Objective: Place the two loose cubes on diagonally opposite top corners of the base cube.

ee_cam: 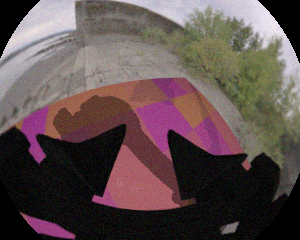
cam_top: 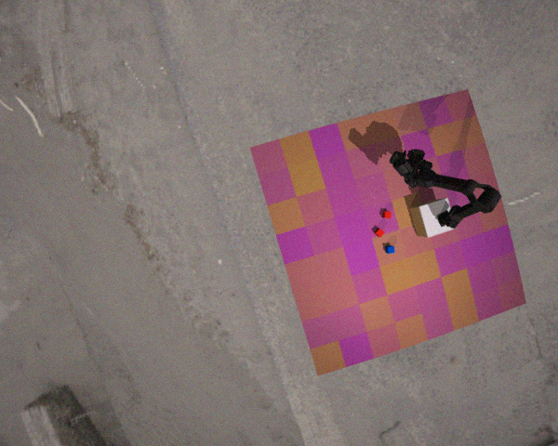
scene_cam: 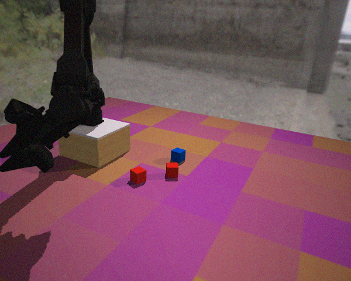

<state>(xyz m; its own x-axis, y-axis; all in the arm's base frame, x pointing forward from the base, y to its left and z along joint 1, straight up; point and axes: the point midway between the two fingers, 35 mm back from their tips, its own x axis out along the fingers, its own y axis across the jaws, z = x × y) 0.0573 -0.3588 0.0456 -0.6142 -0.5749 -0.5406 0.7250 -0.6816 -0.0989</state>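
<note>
Right now the blue cube is 26 cm ahead of my gripper tip, 42 cm to the left of it and 10 cm below it.
</note>
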